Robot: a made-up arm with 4 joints.
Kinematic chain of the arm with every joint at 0, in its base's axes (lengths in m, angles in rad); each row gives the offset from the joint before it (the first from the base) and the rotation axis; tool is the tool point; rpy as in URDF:
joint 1: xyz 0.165 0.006 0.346 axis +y
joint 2: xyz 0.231 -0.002 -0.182 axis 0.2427 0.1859 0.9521
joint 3: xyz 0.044 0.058 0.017 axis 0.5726 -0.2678 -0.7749
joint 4: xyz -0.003 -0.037 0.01 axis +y
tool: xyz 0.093 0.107 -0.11 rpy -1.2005 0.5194 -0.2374
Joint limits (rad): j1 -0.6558..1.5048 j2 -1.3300..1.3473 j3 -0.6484..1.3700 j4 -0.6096..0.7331
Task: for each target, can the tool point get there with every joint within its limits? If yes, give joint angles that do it. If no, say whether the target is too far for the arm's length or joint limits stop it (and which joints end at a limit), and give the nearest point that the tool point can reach.
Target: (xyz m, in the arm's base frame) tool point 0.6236 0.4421 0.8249
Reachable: no: too far | nearest point 0.5632 0.1605 0.4457 | short by 0.476 m
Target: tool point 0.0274 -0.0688 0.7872
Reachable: no: joint limits stop it (at a limit: joint 1, joint 2, joint 4) | nearest point 0.4166 -0.1427 0.4355 | short by 0.530 m
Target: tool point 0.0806 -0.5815 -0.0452
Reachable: no: too far | nearest point 0.0907 -0.1596 0.0015 | short by 0.425 m
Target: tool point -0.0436 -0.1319 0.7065
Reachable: no: joint limits stop it (at a limit: joint 1, joint 2, joint 4) | nearest point -0.0731 0.0799 0.2449 | short by 0.509 m
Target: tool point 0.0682 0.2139 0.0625
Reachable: yes | joints 1.1367 0.8704 0.9722 0.5959
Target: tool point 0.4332 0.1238 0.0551
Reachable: yes | joints -0.0489 0.2553 -0.4808 0.3171
